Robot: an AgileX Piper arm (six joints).
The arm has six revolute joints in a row. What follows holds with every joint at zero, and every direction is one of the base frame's.
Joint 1 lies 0.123 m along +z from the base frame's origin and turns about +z.
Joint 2 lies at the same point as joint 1 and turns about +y.
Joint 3 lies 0.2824 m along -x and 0.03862 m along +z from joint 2 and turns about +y.
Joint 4 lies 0.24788 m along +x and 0.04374 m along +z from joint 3 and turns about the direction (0.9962, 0, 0.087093).
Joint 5 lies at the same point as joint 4 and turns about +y.
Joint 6 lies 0.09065 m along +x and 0.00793 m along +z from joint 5 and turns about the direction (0.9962, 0, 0.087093).
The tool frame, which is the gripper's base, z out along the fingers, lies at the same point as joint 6; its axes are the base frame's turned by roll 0, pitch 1.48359 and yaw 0 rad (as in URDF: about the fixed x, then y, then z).
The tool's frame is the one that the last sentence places.
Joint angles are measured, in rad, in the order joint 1, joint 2, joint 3, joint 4, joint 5, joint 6. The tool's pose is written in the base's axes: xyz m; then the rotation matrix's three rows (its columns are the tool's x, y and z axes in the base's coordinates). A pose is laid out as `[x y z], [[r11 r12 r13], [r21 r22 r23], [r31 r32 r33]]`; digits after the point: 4 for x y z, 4 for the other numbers.
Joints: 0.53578, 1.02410, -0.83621, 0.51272, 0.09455, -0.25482
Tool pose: [0.1933 0.1196 0.3644], [[-0.2905 -0.4916 0.8209], [0.1217 0.8320 0.5413], [-0.9491 0.2571 -0.1819]]
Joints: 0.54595, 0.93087, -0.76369, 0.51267, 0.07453, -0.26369
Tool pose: [0.1726 0.1088 0.3613], [[-0.2545 -0.5027 0.8261], [0.1322 0.8282 0.5447], [-0.9580 0.2478 -0.1443]]
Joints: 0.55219, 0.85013, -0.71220, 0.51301, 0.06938, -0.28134
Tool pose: [0.1555 0.0995 0.3598], [[-0.2184 -0.5168 0.8278], [0.1338 0.8244 0.5500], [-0.9666 0.2309 -0.1109]]
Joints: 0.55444, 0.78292, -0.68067, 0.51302, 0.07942, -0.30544
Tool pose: [0.1416 0.0918 0.3601], [[-0.1845 -0.5326 0.8260], [0.1264 0.8206 0.5573], [-0.9747 0.2073 -0.0841]]
